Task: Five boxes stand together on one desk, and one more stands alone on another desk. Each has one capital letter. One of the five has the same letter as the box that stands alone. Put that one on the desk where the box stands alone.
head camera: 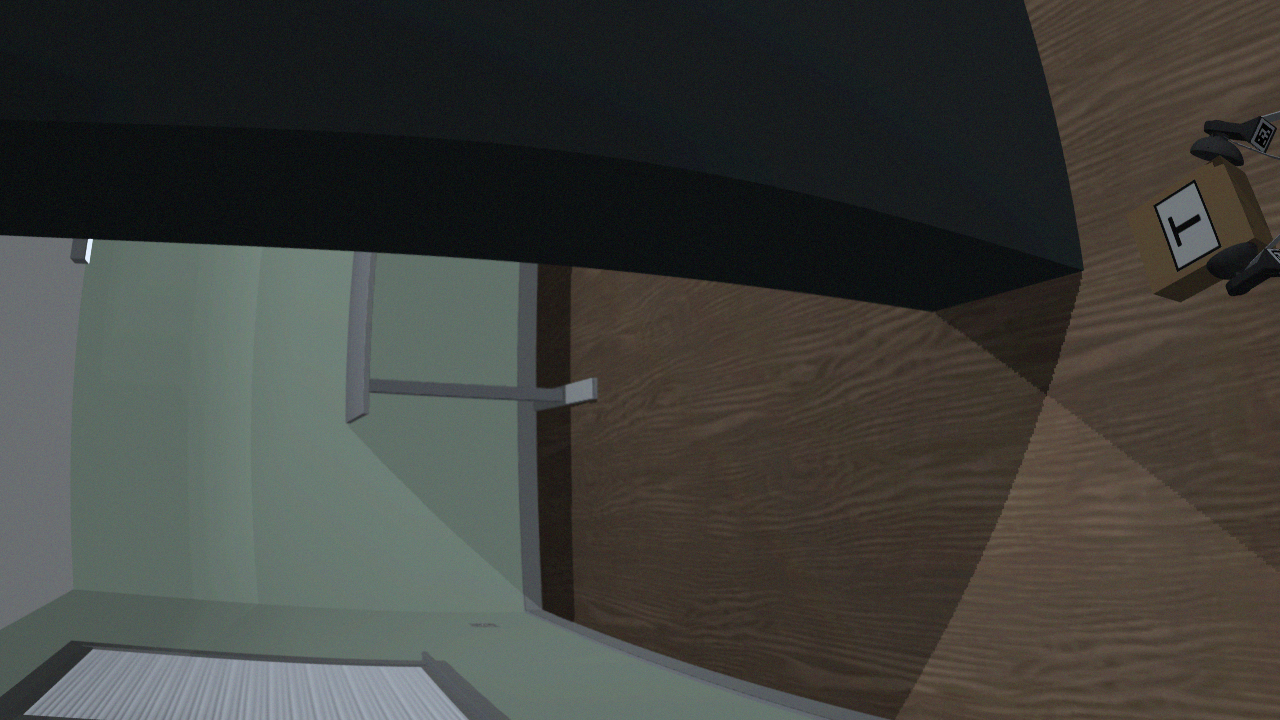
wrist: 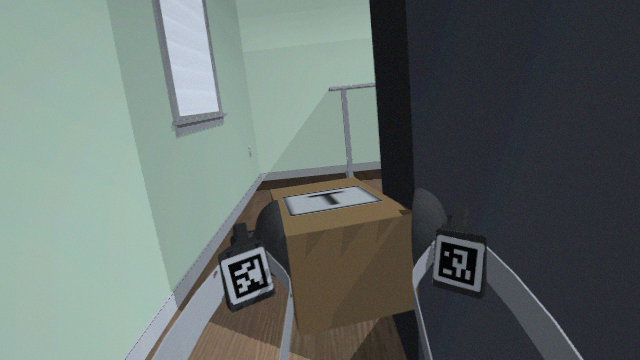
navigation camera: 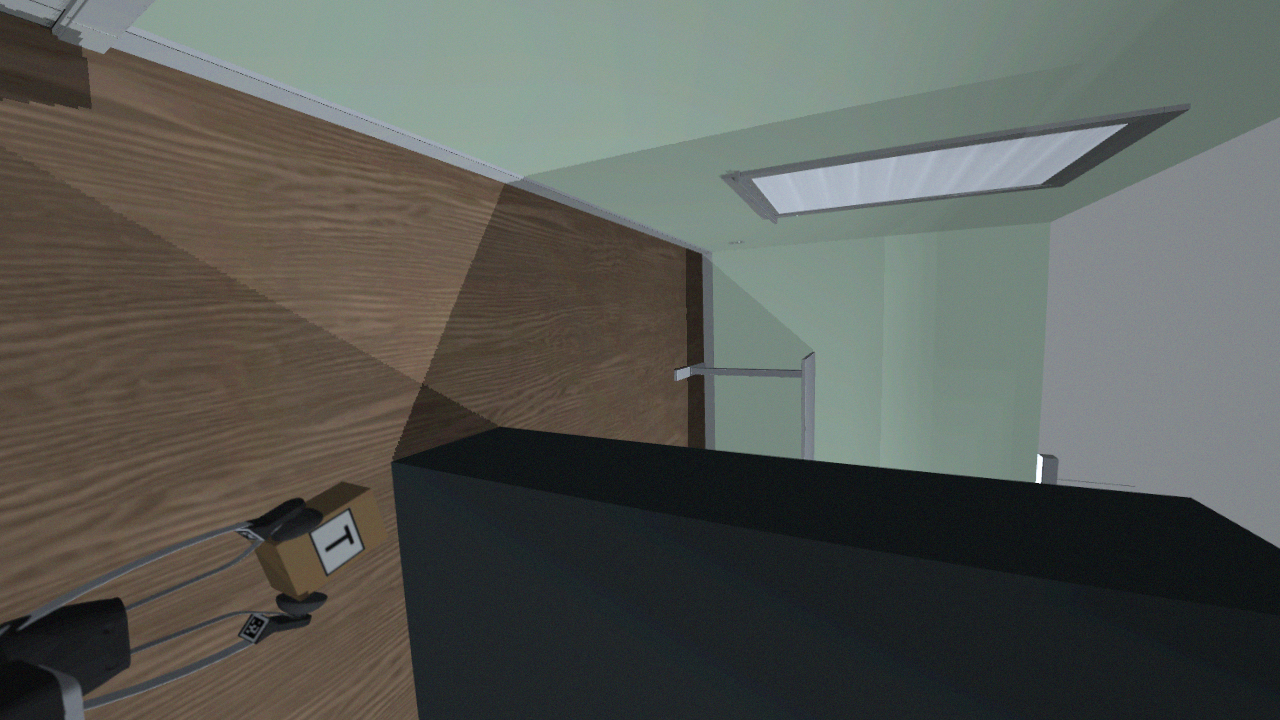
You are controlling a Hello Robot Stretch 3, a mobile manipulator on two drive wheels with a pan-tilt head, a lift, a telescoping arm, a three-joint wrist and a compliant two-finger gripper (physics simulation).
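Places are measured from the robot's base along level axes (x ahead, y left, z up), in millimetres.
Pixels of known places: gripper, between the fingertips: (head camera: 1201,210) (wrist: 349,222) (navigation camera: 321,553).
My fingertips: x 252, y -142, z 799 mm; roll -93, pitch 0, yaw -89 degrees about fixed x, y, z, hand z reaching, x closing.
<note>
Behind a point stands the place of what it marks.
A brown cardboard box (head camera: 1150,241) {x 293, y -125, z 810 mm} (navigation camera: 371,519) {x 294, y -121, z 810 mm} (wrist: 350,275) {x 216, y -141, z 787 mm} has a white label with a black capital T on its upper face. My gripper (head camera: 1225,204) {x 252, y -142, z 799 mm} (navigation camera: 298,561) {x 252, y -142, z 799 mm} (wrist: 349,222) {x 252, y -142, z 799 mm} is shut on this box, with one dark rubber pad on each side of it. The box is held above the wooden floor, at the right edge of the head camera view and at the lower left of the navigation view. The other lettered boxes and the two desks do not show as such in these views.
A large dark block (head camera: 537,89) {x 866, y -361, z 1045 mm} (navigation camera: 805,573) {x 865, y -354, z 1173 mm} (wrist: 520,150) {x 881, y -545, z 701 mm} with flat faces stands close beside the box and gripper, on the right in the wrist view. Beyond are a thin grey post with a bar (head camera: 447,389) {x 3451, y -117, z 536 mm} (navigation camera: 751,371) {x 3449, y -106, z 520 mm} (wrist: 346,130) {x 3450, y -111, z 523 mm}, green walls and a window (head camera: 259,689) {x 2203, y 787, z 1409 mm} (navigation camera: 930,170) {x 2091, y 778, z 1516 mm} (wrist: 190,55) {x 2154, y 784, z 1210 mm}.
</note>
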